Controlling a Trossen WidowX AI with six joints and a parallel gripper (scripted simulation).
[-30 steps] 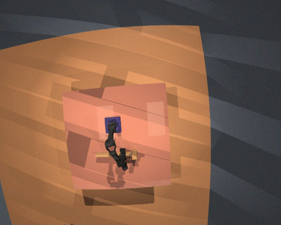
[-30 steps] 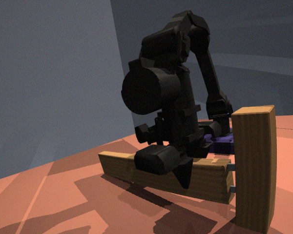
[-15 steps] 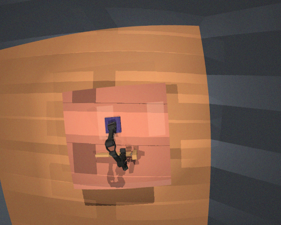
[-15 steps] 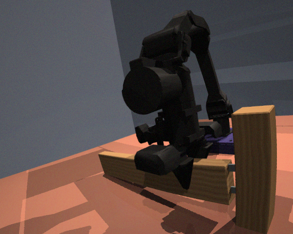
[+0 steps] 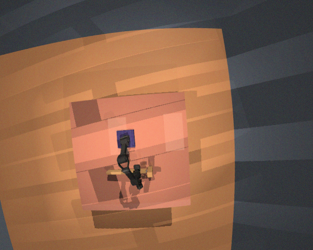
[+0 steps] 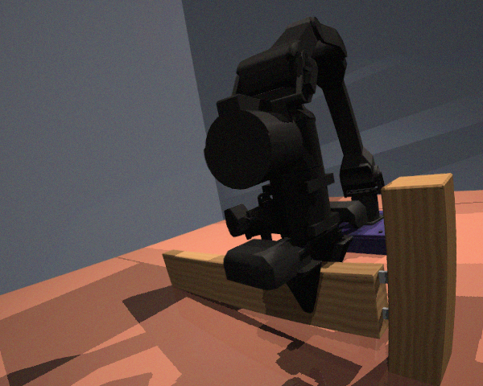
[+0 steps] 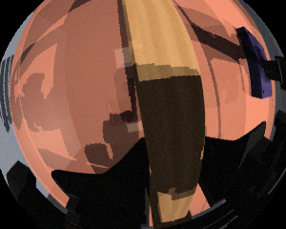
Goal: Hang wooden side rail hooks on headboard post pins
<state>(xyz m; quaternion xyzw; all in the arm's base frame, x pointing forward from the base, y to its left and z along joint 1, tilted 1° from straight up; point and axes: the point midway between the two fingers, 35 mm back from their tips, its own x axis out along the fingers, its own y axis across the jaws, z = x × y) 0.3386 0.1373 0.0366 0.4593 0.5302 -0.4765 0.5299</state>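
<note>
My gripper tip is 10 mm past the headboard post, 120 mm to the right of it and 40 mm below it.
</note>
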